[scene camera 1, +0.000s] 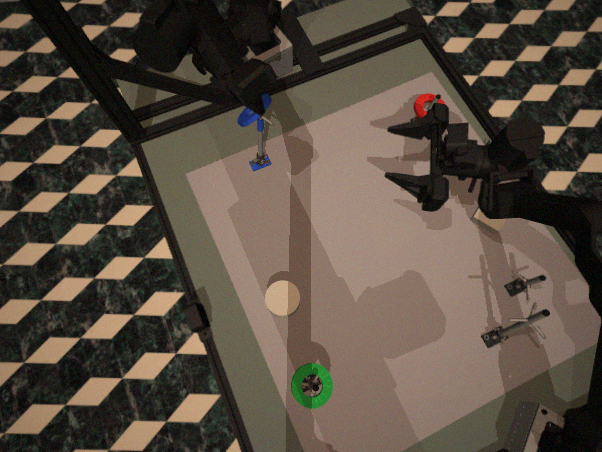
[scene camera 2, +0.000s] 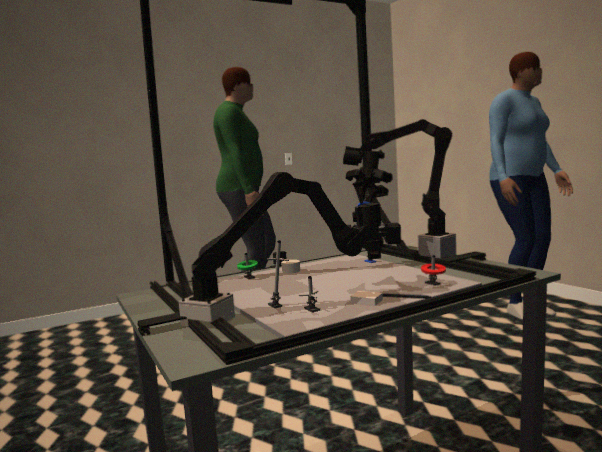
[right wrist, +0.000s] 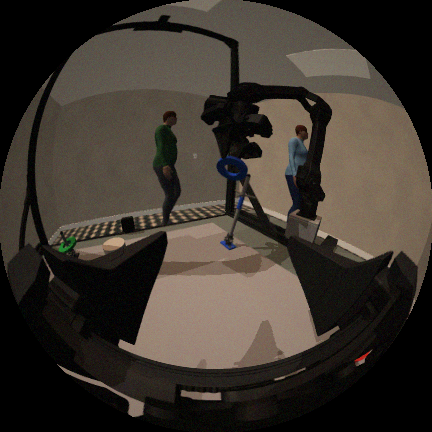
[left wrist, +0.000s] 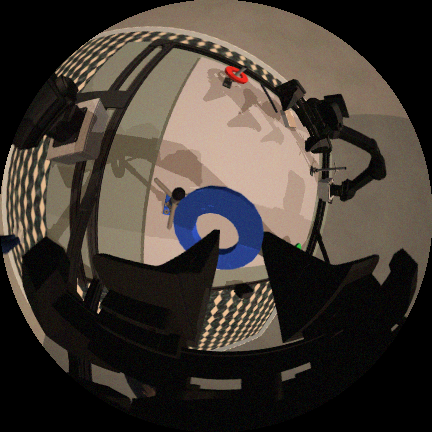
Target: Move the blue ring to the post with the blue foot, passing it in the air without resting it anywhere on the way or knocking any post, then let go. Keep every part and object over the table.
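Frame: origin at the left arm's base, x right, y ahead, z up, level; metres.
Where they show: left gripper, between the fingertips: (scene camera 1: 257, 110) (right wrist: 227, 161) (left wrist: 240, 236); right gripper, between the fingertips: (scene camera 1: 386, 151) (right wrist: 230, 240) (left wrist: 297, 130); left arm's base, origin of its link: (scene camera 2: 436, 234) (right wrist: 306, 215) (left wrist: 68, 126); right arm's base, origin of its link: (scene camera 2: 206, 297) (left wrist: 331, 189).
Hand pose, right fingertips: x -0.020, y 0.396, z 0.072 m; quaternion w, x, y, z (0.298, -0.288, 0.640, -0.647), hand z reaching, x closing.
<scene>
Each offset is from my right fingertips to the top centre of the thing. "spot": to the spot under its first point.
The blue ring @(dx +0.161, dy -0.173, dz +0.071 m) (scene camera 1: 248, 116) (scene camera 2: 364, 203) (left wrist: 215, 200) (right wrist: 223, 166) hangs tilted in the air, one side of its rim between the fingertips of my left gripper (scene camera 1: 262, 110) (left wrist: 240, 236). These fingers stand a little apart and one tip overlaps the ring's hole; the exact contact is hard to see. The post with the blue foot @(spot: dx +0.155, dy -0.184, dz -0.080 m) (scene camera 1: 260, 142) (right wrist: 234, 220) stands just below. Its top shows close beside the ring's edge in the left wrist view, and the ring is not around it. My right gripper (scene camera 1: 388, 152) (right wrist: 230, 240) is open and empty, well apart from the ring.
A red ring @(dx -0.201, dy -0.069, dz -0.102 m) (scene camera 1: 421, 103) (scene camera 2: 433, 269) and a green ring @(dx +0.325, dy +0.247, dz -0.101 m) (scene camera 1: 326, 386) (scene camera 2: 247, 265) each sit around their own post. Two dark posts @(spot: dx -0.009, dy +0.359, dz -0.041 m) (scene camera 1: 525, 325) @(spot: dx -0.102, dy +0.324, dz -0.114 m) (scene camera 1: 527, 284) stand at the right. A round tan block @(dx +0.285, dy +0.094, dz -0.122 m) (scene camera 1: 279, 298) and a wooden block @(dx -0.168, dy +0.182, dz -0.137 m) (scene camera 2: 366, 298) rest on the table.
</scene>
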